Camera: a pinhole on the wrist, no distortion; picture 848 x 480 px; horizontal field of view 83.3 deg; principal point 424.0 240.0 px. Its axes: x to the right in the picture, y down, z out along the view. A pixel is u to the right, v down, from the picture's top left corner.
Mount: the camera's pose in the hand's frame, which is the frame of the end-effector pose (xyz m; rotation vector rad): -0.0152 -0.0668 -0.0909 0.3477 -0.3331 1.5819
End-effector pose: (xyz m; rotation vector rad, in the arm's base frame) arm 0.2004 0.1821 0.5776 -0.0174 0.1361 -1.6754
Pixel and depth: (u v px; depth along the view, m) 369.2 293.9 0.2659
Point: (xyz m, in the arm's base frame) 0.0127 0.2317 0.7378
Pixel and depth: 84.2 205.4 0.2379
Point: -0.1122 0.1987 0.6624
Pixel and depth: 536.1 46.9 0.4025
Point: 0.0712 0.0219 0.8932
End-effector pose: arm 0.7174 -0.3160 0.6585 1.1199 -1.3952 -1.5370
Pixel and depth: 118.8 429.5 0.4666
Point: 0.5905 -0.0176 0.1455
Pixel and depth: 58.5 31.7 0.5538
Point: 0.4284 -0.4011 -0.0356
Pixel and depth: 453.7 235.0 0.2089
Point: 0.6249 -0.2572 0.5200
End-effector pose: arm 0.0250 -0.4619 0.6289 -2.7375 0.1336 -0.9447
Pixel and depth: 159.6 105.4 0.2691
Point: 0.1390 -0.1541 0.6816
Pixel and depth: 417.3 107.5 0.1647
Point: 0.0879 -0.3246 0.6398
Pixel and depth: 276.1 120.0 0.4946
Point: 0.3063 -0.0297 0.5829
